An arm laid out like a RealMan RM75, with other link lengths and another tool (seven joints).
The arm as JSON. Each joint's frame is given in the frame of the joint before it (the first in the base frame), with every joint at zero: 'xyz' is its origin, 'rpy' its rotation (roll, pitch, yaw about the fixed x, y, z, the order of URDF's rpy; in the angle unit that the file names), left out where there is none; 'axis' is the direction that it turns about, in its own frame. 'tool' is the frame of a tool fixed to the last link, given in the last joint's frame.
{
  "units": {
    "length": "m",
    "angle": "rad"
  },
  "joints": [
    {
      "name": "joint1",
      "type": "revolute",
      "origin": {
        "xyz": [
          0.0,
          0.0,
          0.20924
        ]
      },
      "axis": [
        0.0,
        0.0,
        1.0
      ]
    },
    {
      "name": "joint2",
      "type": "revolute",
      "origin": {
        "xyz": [
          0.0,
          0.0,
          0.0
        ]
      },
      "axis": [
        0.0,
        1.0,
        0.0
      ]
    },
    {
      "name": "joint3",
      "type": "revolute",
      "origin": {
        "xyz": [
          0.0,
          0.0,
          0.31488
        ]
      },
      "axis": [
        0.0,
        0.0,
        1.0
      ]
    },
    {
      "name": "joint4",
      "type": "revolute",
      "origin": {
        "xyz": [
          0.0,
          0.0,
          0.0
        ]
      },
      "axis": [
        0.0,
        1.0,
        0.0
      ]
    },
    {
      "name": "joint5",
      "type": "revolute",
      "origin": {
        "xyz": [
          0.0,
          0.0,
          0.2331
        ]
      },
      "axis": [
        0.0,
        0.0,
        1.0
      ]
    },
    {
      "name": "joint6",
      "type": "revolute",
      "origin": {
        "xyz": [
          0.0,
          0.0,
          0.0
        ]
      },
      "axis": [
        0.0,
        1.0,
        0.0
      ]
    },
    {
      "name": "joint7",
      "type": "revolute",
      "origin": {
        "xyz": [
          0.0,
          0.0,
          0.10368
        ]
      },
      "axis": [
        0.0,
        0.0,
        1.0
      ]
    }
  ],
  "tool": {
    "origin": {
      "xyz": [
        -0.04,
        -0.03,
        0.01
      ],
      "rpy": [
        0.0,
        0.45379,
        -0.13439
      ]
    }
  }
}
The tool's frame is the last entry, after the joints.
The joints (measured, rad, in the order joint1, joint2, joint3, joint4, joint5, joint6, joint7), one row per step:
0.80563 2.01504 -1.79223 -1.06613 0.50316 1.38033 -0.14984
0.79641 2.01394 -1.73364 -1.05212 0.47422 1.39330 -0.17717
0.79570 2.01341 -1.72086 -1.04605 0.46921 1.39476 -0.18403
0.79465 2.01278 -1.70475 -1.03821 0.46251 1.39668 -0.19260
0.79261 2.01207 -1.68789 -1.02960 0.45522 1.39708 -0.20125
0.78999 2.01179 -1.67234 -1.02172 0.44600 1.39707 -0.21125
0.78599 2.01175 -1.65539 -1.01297 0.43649 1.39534 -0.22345
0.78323 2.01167 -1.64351 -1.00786 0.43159 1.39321 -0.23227
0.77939 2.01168 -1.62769 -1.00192 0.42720 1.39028 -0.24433
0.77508 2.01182 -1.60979 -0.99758 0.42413 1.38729 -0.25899
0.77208 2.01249 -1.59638 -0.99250 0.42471 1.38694 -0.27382
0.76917 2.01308 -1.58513 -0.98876 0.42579 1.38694 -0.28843
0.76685 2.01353 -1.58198 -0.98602 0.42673 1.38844 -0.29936
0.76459 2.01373 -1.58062 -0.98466 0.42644 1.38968 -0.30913
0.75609 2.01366 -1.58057 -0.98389 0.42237 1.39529 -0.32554
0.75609 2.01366 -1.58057 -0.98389 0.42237 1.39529 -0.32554
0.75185 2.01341 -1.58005 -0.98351 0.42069 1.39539 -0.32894
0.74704 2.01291 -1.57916 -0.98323 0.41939 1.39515 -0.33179
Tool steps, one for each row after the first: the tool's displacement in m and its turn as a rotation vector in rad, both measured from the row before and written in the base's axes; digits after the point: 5 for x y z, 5 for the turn. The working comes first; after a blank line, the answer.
Tool pose at each row, in the base's axes (x y z in m, rotation vector in rad; the steps are taken from these numbers as rounded here):
0.17635 0.47224 -0.09384 -2.29390 0.96644 -1.43543
0.18727 0.47730 -0.08206 -2.27030 1.00678 -1.43421
0.18991 0.47857 -0.07966 -2.26577 1.01583 -1.43456
0.19342 0.48006 -0.07667 -2.25969 1.02758 -1.43555
0.19763 0.48149 -0.07351 -2.25286 1.04107 -1.43552
0.20182 0.48262 -0.07066 -2.24542 1.05029 -1.43755
0.20679 0.48359 -0.06780 -2.23876 1.05980 -1.43886
0.20981 0.48426 -0.06586 -2.23644 1.06563 -1.43706
0.21355 0.48500 -0.06349 -2.23604 1.07345 -1.43289
0.21696 0.48573 -0.06092 -2.23883 1.07987 -1.42580
0.21973 0.48580 -0.05982 -2.24556 1.08333 -1.42419
0.22199 0.48571 -0.05901 -2.25295 1.08385 -1.42335
0.22363 0.48502 -0.05938 -2.25834 1.07957 -1.42956
0.22490 0.48440 -0.05969 -2.26202 1.07285 -1.43623
0.22927 0.48201 -0.06005 -2.26349 1.06372 -1.45649
0.22927 0.48201 -0.06005 -2.26349 1.06372 -1.45649
0.23148 0.48114 -0.05985 -2.26215 1.06489 -1.46070
0.23396 0.48023 -0.05945 -2.26057 1.06787 -1.46384

0.01092 0.00506 0.01178 0.02025 -0.00536 -0.02487
0.00264 0.00127 0.00240 0.00360 -0.00096 -0.00593
0.00351 0.00149 0.00299 0.00444 -0.00155 -0.00787
0.00421 0.00143 0.00316 0.00565 -0.00122 -0.00871
0.00419 0.00113 0.00285 0.00440 -0.00325 -0.00634
0.00497 0.00097 0.00286 0.00432 -0.00244 -0.00642
0.00302 0.00067 0.00194 0.00307 0.00054 -0.00329
0.00374 0.00074 0.00237 0.00342 0.00302 -0.00412
0.00341 0.00073 0.00257 0.00301 0.00572 -0.00252
0.00277 0.00007 0.00110 -0.00312 0.00544 -0.00256
0.00226 -0.00009 0.00081 -0.00424 0.00490 -0.00080
0.00164 -0.00069 -0.00037 -0.00758 0.00006 0.00055
0.00127 -0.00062 -0.00031 -0.00693 -0.00165 0.00227
0.00437 -0.00239 -0.00036 -0.01400 -0.00841 -0.00013
0.00000 0.00000 0.00000 0.00000 0.00000 0.00000
0.00221 -0.00087 0.00020 -0.00162 -0.00209 -0.00201
0.00248 -0.00091 0.00040 -0.00067 -0.00147 -0.00291

